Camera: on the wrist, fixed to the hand. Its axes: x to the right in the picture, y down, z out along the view.
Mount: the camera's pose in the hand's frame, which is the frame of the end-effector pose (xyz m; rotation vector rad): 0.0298 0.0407 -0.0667 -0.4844 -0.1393 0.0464
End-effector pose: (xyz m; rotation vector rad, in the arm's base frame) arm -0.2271 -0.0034 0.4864 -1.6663 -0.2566 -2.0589
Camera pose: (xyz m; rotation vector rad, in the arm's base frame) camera -0.2703 -0.0747 0.4927 -2.0741 0.2578 -2.0825
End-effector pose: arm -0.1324 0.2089 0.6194 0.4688 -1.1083 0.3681
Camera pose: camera -0.0901 0.2803 0.6293 0.0397 -1.2972 0.0986
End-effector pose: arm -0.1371 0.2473 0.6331 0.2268 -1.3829 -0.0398
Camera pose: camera -0.0706 0.2914 0.6581 -0.2164 -1.4727 -0.3531
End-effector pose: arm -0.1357 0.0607 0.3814 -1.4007 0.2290 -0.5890
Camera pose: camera -0.1330 -0.0094 0.3360 -1.8912 0.3046 -0.4080
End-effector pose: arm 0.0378 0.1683 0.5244 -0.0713 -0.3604 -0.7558
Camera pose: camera 0.1051 0.1656 0.4749 -0.5885 -0.3001 -0.7812
